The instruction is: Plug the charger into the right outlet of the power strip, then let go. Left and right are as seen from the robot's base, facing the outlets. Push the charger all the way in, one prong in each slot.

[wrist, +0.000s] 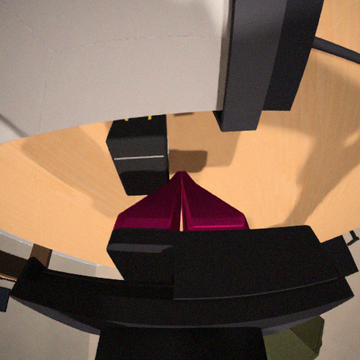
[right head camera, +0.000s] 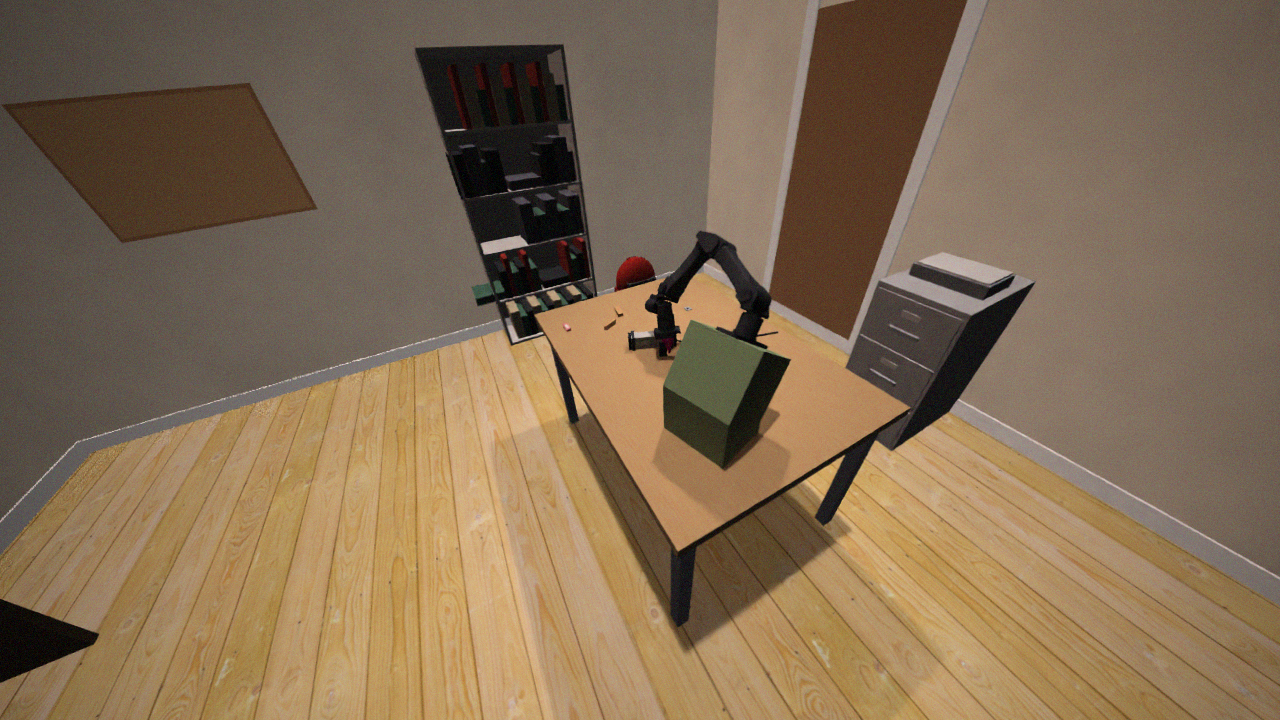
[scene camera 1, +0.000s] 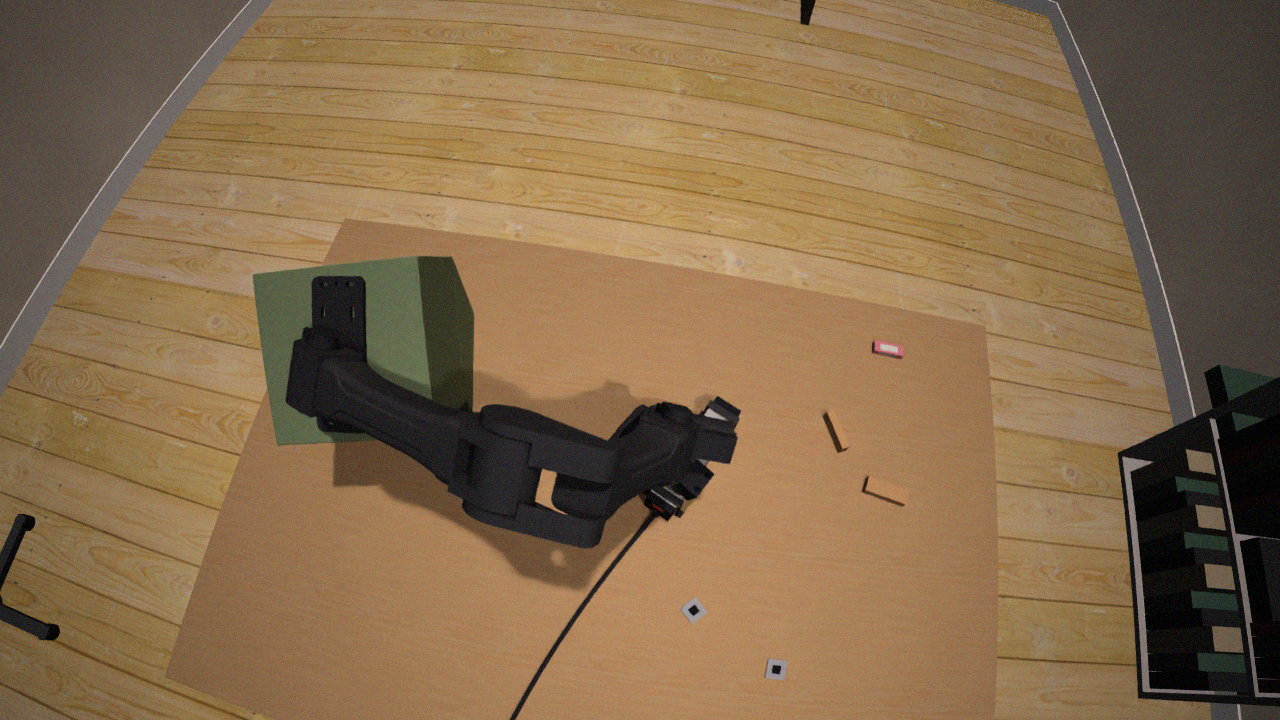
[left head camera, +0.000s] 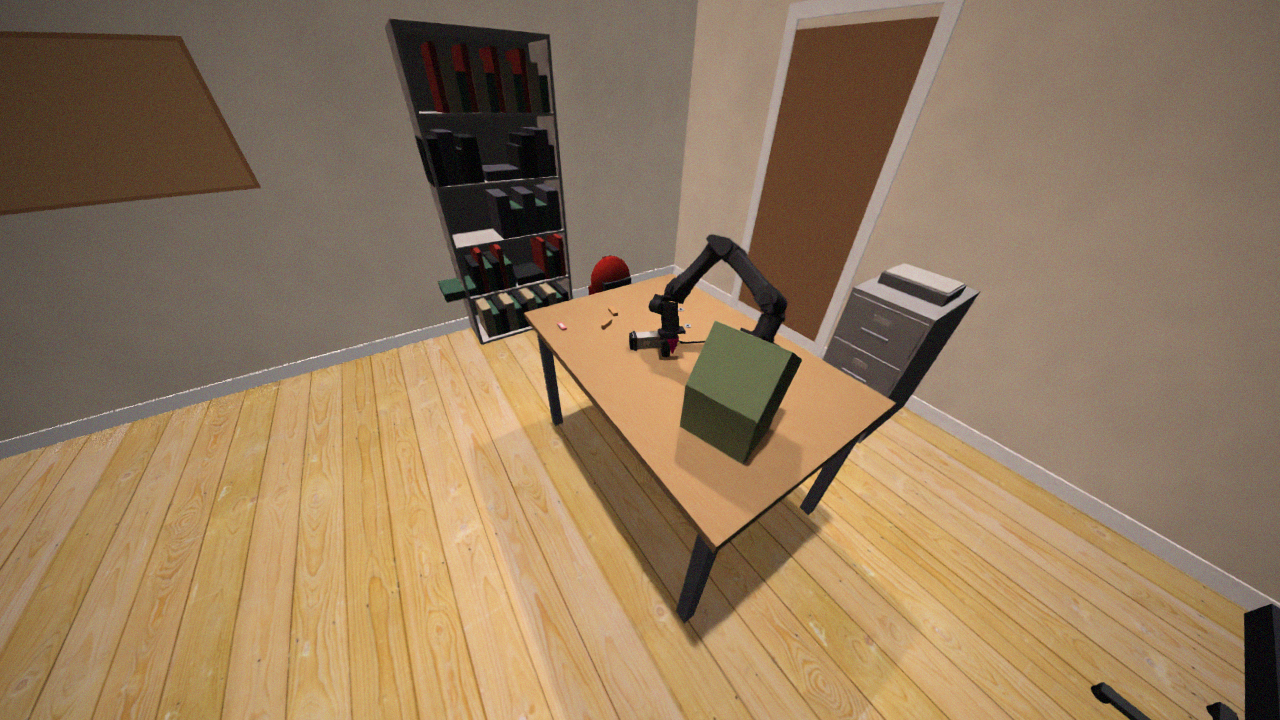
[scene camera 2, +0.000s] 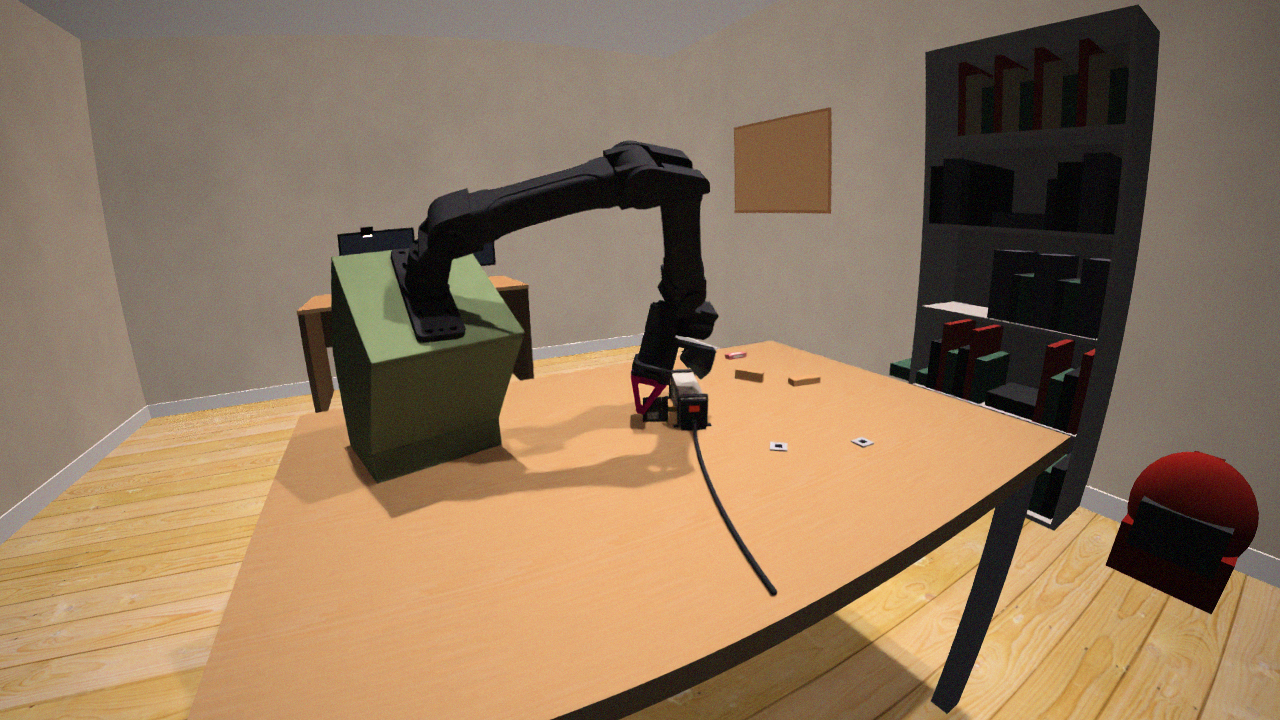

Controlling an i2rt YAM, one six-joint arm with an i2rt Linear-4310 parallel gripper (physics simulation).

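Seen in the pictures: gripper, between the fingertips: [right head camera: 669, 352] [left head camera: 672, 352] [scene camera 2: 640, 413]; arm's base, origin of its link: [right head camera: 742, 339] [scene camera 1: 341, 354] [left head camera: 760, 340] [scene camera 2: 424, 293].
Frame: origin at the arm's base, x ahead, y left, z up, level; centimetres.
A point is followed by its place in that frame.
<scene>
The power strip [left head camera: 646, 340] [right head camera: 642, 340] [scene camera 1: 664, 501] {x 42.4, y -13.0, z -22.8 cm} [scene camera 2: 687, 385] {x 47.0, y -6.0, z -22.9 cm} [wrist: 115, 65] is a pale bar with black end caps, lying on the table. Its outlets are hidden. The charger [scene camera 2: 655, 410] {x 38.8, y -5.9, z -26.1 cm} [wrist: 141, 155] is a black block beside the strip, its yellow prongs pointing at the strip; they show partly in the wrist view, and how far they reach is hidden. My gripper [scene camera 2: 640, 411] {x 35.9, y -4.8, z -26.3 cm} [wrist: 181, 177] is shut and empty, its magenta fingertips low beside the charger's rear end, on the side away from the strip. I cannot tell whether they touch it.
A black cable [scene camera 1: 572, 617] {x 28.6, y -29.8, z -27.8 cm} [scene camera 2: 729, 528] {x 22.3, y -40.0, z -28.0 cm} runs from the strip's end cap. Two small white squares with dark centres [scene camera 1: 693, 610] {x 46.7, y -29.0, z -28.1 cm} [scene camera 1: 776, 669] {x 59.0, y -38.6, z -28.1 cm}, two wooden blocks [scene camera 1: 836, 430] {x 71.8, y -1.1, z -26.1 cm} [scene camera 1: 886, 490] {x 79.7, y -11.7, z -26.9 cm} and a pink-and-white piece [scene camera 1: 887, 349] {x 84.8, y 14.6, z -27.3 cm} lie on the table [scene camera 1: 805, 555] {x 65.0, y -21.2, z -28.5 cm}. The green pedestal [scene camera 2: 429, 411] {x -2.0, y -2.1, z -17.4 cm} carries the arm.
</scene>
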